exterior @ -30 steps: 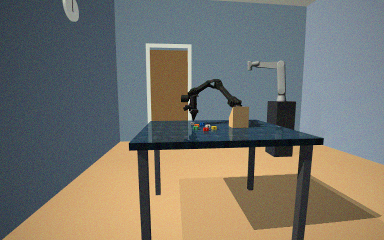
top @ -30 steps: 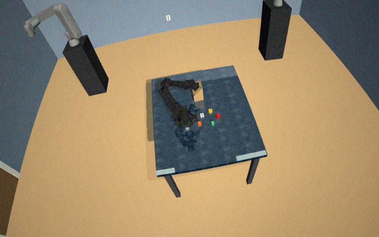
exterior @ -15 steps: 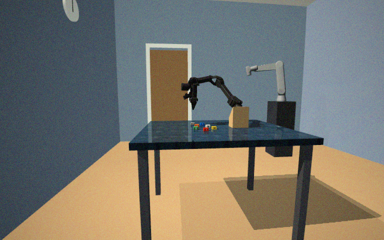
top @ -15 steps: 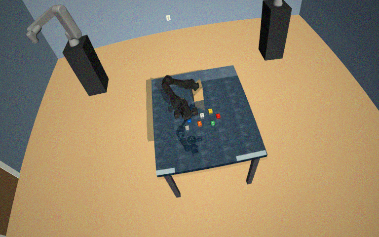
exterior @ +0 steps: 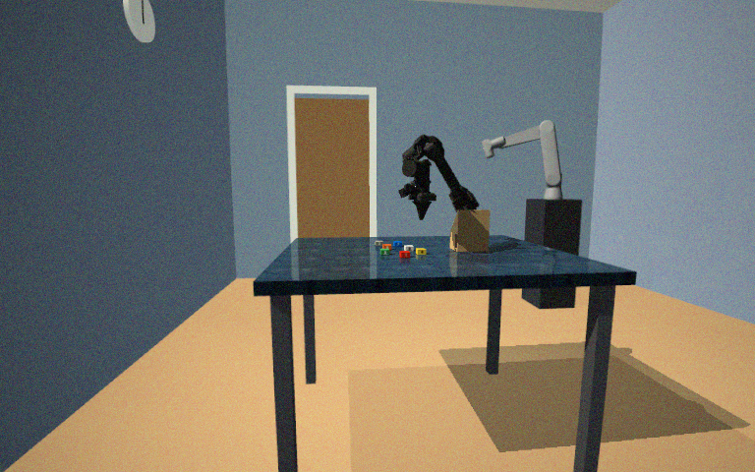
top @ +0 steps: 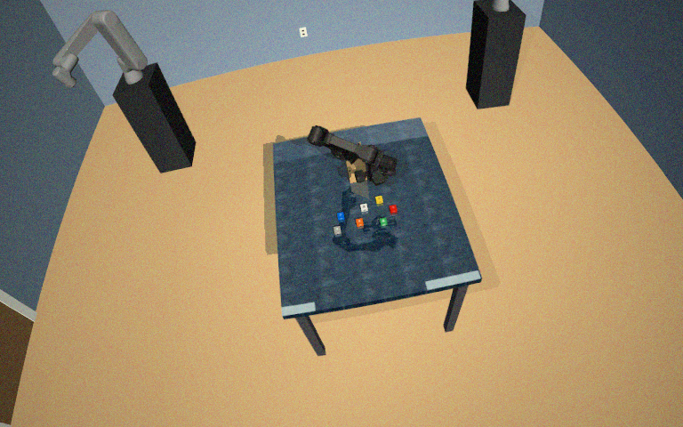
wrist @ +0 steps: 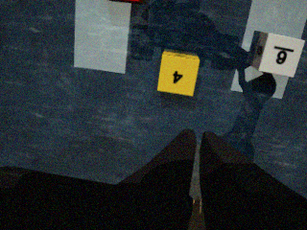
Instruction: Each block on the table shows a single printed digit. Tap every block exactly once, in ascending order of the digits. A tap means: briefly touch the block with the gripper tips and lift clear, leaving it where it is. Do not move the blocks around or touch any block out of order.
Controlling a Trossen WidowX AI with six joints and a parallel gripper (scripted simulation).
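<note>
Now: gripper tip 10 mm to the right of the yellow block and 120 mm above it. Also, from my gripper tip: green block 140 mm ahead, 10 mm to the left, 120 mm below; then white block 30 mm ahead, 70 mm to the right, 120 mm below; then red block 70 mm ahead, 70 mm to the left, 120 mm below.
</note>
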